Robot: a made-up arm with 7 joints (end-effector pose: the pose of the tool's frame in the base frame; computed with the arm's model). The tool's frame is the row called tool. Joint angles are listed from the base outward.
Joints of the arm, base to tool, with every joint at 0 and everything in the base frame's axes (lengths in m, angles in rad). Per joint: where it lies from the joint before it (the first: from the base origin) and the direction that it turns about. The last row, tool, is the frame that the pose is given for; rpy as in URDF.
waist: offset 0.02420 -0.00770 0.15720 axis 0 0.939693 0.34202
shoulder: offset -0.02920 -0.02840 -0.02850 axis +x
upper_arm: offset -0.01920 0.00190 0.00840 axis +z
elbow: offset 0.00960 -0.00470 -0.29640 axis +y
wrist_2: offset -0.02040 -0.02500 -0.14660 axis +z
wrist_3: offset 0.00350 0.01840 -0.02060 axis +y
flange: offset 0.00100 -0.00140 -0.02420 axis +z
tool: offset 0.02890 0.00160 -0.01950 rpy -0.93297 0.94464 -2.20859
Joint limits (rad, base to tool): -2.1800..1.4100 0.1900..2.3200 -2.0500..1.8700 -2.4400..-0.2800 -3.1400..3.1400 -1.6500..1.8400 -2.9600..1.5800
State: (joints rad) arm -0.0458 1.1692 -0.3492 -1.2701 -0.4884 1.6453 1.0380
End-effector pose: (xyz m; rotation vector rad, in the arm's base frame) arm 0.1573 0.2960 -0.0406 1.2267 1.7843 0.5196
Working (the frame after each row of the table, in the pose's form):
after waist: 0.0242 -0.0077 0.1572 0.0000 -0.0430 -0.0157
after shoulder: -0.0042 -0.0356 0.1275 1.1690 -0.0472 0.0113
after upper_arm: -0.0237 -0.0423 0.1317 1.1644 0.1573 -0.2970
after elbow: -0.0068 0.2273 0.0092 0.7951 -0.9516 -0.9713
after wrist_2: 0.1147 0.2562 -0.0740 1.0538 -0.7691 -1.3904
after wrist_3: 0.1411 0.2534 -0.0655 1.6967 0.4585 -0.1696
after flange: 0.1380 0.2773 -0.0628 1.7335 -0.4520 0.5836

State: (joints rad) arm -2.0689 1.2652 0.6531 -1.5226 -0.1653 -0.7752 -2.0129
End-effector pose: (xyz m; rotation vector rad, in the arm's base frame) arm 0.0568 0.1685 0.4206 0.0759 1.3463 2.5948
Working (the frame after each row of the table, in the pose's form):
after waist: 0.0242 -0.0077 0.1572 0.0000 -1.9441 -0.7076
after shoulder: 0.0531 -0.0360 0.1283 0.7600 -2.0760 0.6049
after upper_arm: 0.0565 -0.0343 0.1076 0.0565 -2.3169 0.9493
after elbow: 0.2086 0.1555 0.2774 -0.6739 2.1765 -0.6279
after wrist_2: 0.1131 0.1820 0.3901 -0.8601 2.1352 -0.7130
after wrist_3: 0.0887 0.1954 0.3880 -0.9405 1.4365 -0.2956
after flange: 0.0671 0.1850 0.3916 -2.0689 -0.0317 -1.6838

